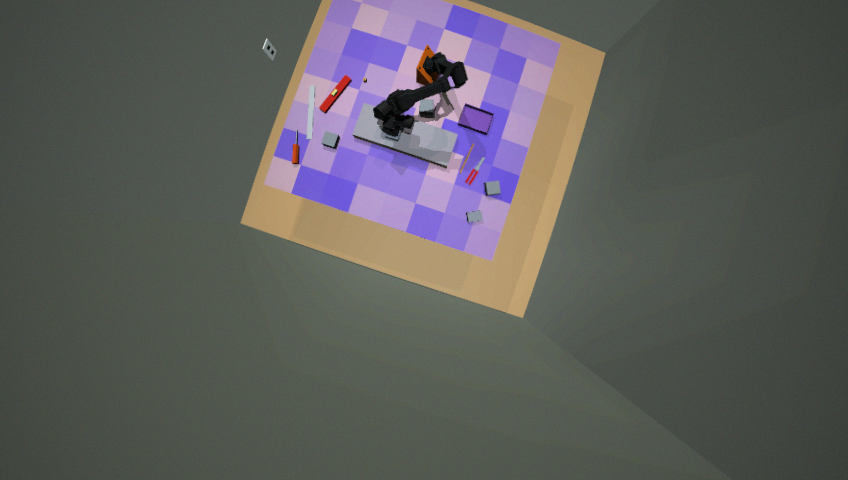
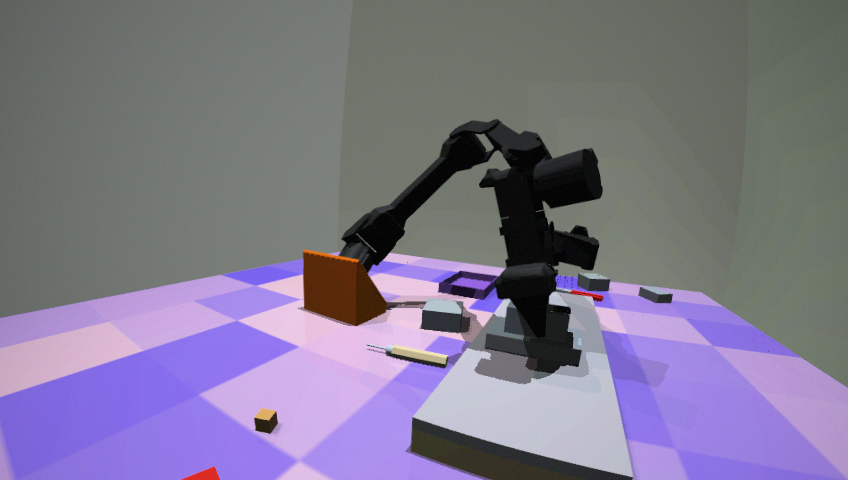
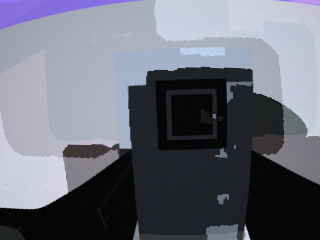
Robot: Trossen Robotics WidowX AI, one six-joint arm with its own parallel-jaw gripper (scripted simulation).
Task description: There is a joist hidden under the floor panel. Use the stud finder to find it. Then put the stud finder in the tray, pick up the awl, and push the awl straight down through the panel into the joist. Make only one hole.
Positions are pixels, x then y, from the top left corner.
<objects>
awl: image 2 432, 358; not seen in image 3 (out of frame)
</objects>
